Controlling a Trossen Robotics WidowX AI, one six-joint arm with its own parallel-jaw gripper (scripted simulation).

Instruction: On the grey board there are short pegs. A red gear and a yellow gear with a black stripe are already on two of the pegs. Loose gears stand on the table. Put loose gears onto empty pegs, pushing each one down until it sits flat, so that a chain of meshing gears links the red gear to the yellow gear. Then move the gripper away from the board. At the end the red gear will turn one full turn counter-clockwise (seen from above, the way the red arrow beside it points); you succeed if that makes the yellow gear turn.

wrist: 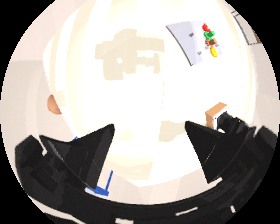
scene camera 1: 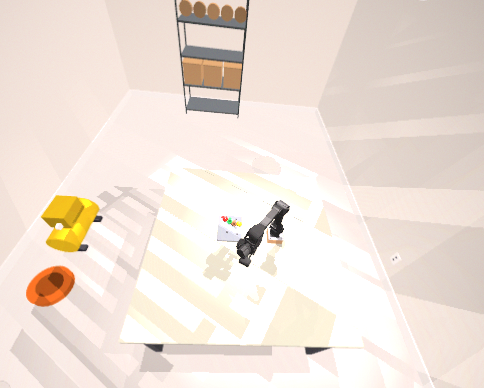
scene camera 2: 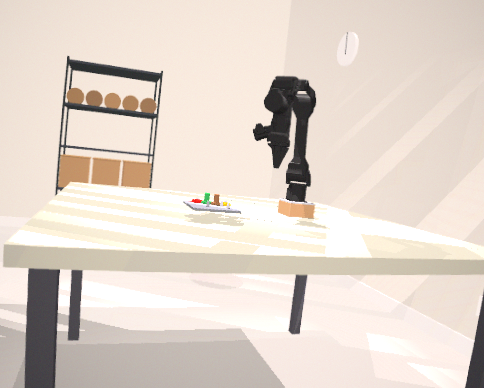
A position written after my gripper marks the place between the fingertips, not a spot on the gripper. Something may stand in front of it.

My gripper (scene camera 2: 276,168) is open, holding nothing.
My gripper shows as well in the wrist view (wrist: 150,126).
